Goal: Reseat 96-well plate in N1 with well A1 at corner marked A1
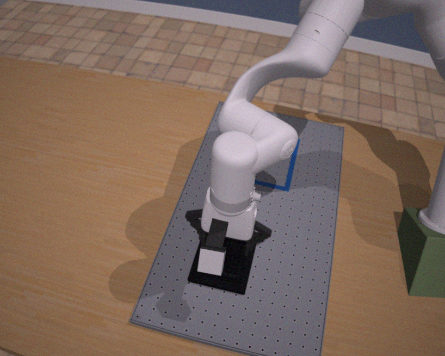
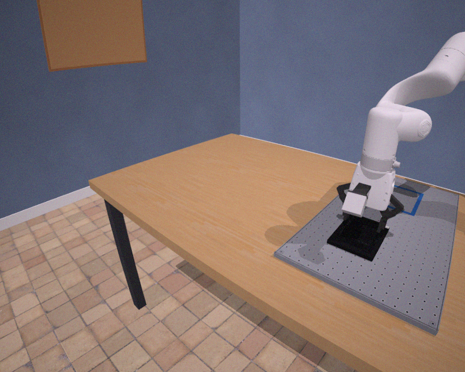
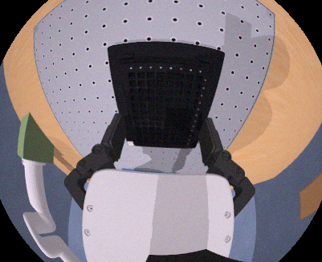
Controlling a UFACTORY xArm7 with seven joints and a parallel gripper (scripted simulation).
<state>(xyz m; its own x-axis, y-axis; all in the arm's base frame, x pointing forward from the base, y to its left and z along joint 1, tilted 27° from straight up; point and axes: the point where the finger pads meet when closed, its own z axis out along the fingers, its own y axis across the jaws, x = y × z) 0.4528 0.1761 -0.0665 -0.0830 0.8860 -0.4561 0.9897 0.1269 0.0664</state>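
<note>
Right now my hand is 30 mm above the black 96-well plate. Round my hand: black plate nest N1: 40 mm below; small white A1 mark: 50 mm behind, 80 mm to the right, 40 mm below.
</note>
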